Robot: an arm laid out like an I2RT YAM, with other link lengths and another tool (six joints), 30 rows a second.
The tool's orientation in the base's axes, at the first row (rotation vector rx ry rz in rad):
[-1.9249 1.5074 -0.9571]
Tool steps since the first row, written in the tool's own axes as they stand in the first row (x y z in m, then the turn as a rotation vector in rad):
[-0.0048 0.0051 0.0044 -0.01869 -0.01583 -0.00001]
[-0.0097 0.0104 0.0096 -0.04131 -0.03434 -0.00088]
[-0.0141 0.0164 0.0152 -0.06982 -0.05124 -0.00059]
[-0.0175 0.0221 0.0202 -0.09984 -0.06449 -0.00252]
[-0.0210 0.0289 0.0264 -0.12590 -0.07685 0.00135]
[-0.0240 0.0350 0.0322 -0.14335 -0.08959 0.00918]
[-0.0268 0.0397 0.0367 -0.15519 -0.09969 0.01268]
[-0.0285 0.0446 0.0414 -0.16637 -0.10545 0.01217]
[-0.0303 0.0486 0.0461 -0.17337 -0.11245 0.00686]
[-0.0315 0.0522 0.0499 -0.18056 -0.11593 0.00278]
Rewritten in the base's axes. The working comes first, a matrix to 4 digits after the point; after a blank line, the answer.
The tool's axes in the first row as the columns of a matrix, in the base's axes (used below as rounded here):
[0.1352 -0.6071 0.7830]
[-0.9669 -0.2535 -0.0296]
[0.2164 -0.7531 -0.6213]

[-0.0003 0.0032 -0.0076 0.00708 0.02208 0.00788]
[-0.0001 0.0065 -0.0159 0.01457 0.04867 0.01747]
[0.0000 0.0090 -0.0248 0.02121 0.08052 0.02385]
[0.0000 0.0107 -0.0330 0.02368 0.11296 0.02853]
[0.0003 0.0122 -0.0427 0.03069 0.14117 0.02979]
[0.0007 0.0134 -0.0516 0.04220 0.16104 0.03075]
[0.0010 0.0148 -0.0585 0.04947 0.17495 0.03362]
[0.0015 0.0150 -0.0655 0.05105 0.18723 0.03585]
[0.0025 0.0156 -0.0718 0.05020 0.19593 0.04291]
[0.0031 0.0157 -0.0771 0.04815 0.20389 0.04651]

